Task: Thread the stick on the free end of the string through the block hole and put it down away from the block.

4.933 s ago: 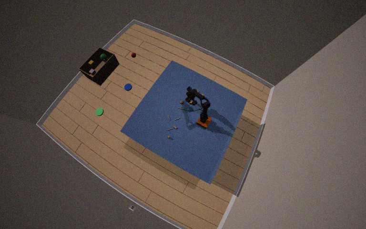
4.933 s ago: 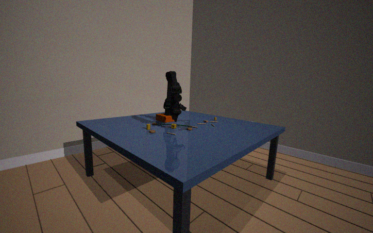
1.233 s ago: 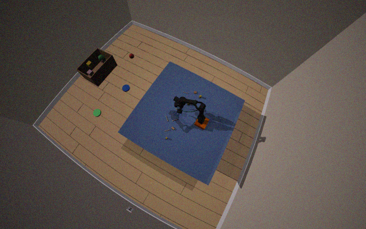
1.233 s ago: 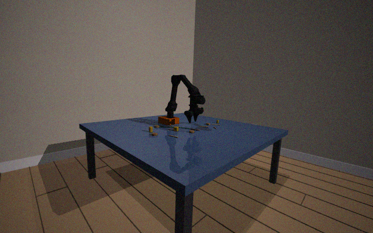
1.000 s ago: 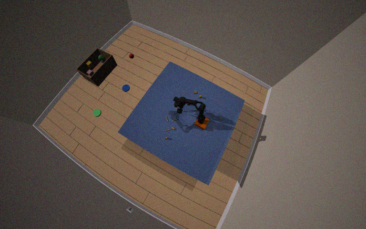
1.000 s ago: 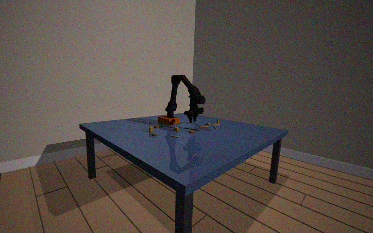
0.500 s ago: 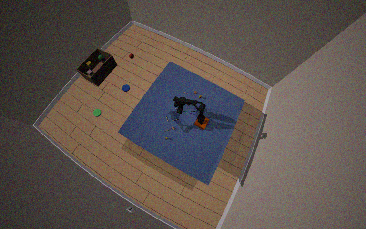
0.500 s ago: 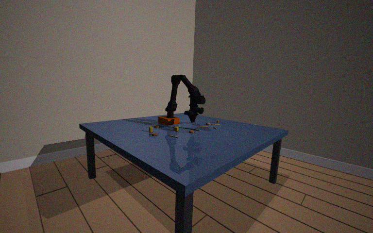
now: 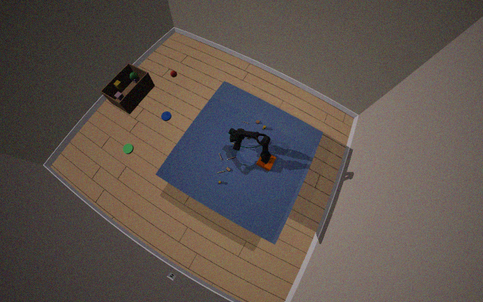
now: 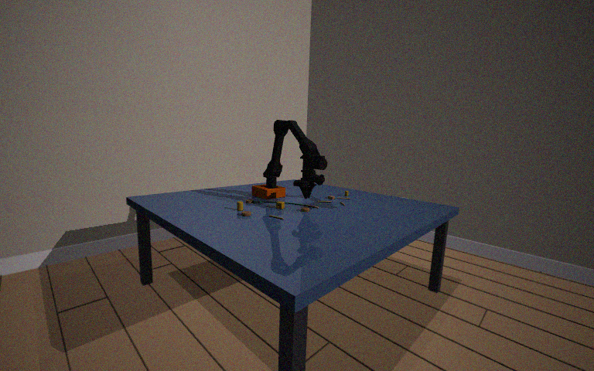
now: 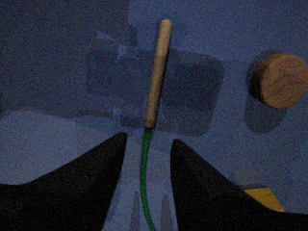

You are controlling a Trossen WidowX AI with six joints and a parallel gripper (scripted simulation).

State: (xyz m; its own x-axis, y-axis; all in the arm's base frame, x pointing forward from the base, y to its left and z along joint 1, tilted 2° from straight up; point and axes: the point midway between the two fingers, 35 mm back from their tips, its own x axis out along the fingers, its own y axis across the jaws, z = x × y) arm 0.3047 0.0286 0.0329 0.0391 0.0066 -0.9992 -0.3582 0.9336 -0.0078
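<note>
The thin wooden stick is 1 cm ahead of my gripper tip and 4 cm below it. Round my gripper tip: yellow wooden block: 3 cm behind, 14 cm to the right, 3 cm below; then yellow cylinder: 10 cm behind, 33 cm to the right, 2 cm below.
</note>
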